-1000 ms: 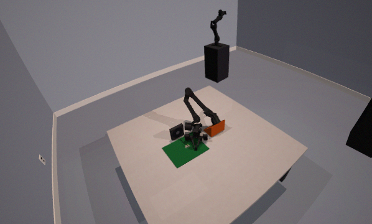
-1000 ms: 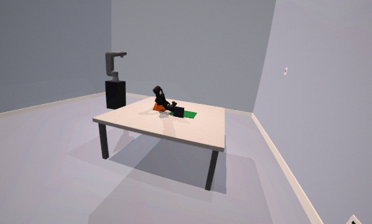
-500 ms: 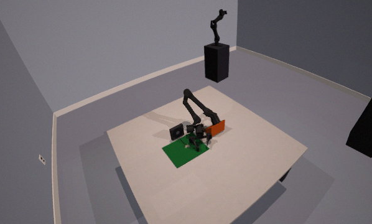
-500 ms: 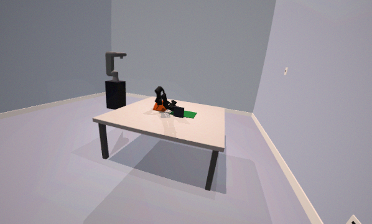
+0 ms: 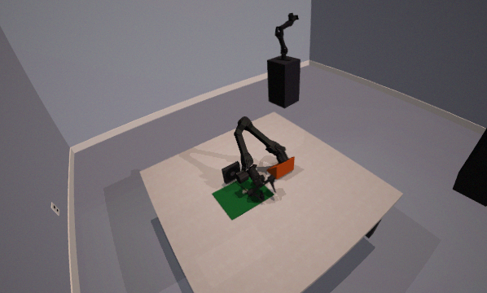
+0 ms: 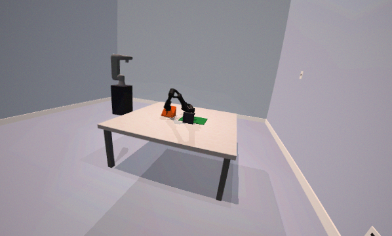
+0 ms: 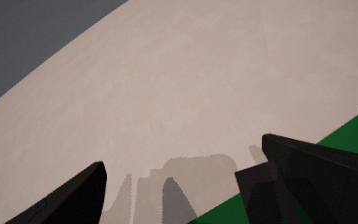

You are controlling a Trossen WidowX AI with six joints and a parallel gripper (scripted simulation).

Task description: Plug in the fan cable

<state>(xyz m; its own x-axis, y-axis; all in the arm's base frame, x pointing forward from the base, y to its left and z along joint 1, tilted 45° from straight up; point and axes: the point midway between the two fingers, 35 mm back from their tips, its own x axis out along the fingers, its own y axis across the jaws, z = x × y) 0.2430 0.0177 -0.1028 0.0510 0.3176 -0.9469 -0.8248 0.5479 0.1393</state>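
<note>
Now: the black plug 40 mm to the right of my gripper tip, 20 mm ahead of it and 10 mm below it. From my gripper tip the other things lie so: green board (150 mm to the right, 80 mm ahead, 50 mm below); then black fan (300 mm to the right, 40 mm ahead, 20 mm above).
</note>
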